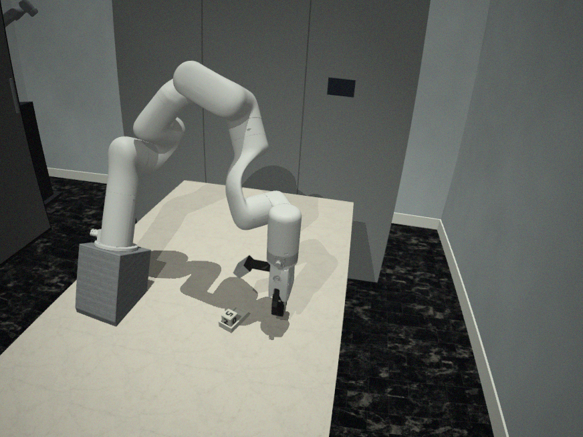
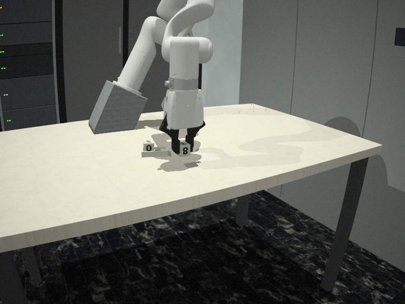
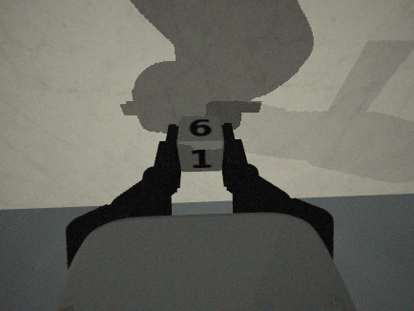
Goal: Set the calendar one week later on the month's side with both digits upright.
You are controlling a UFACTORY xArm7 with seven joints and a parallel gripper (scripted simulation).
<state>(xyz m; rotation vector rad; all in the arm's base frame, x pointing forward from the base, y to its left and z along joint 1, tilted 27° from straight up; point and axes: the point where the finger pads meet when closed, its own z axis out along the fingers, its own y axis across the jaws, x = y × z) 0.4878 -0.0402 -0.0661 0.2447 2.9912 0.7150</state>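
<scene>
The tray is 12 cm behind my hand, 2 cm to the right of it and 5 cm below it. The rest, counted from my hand: digit cube: 1 cm below.
</scene>
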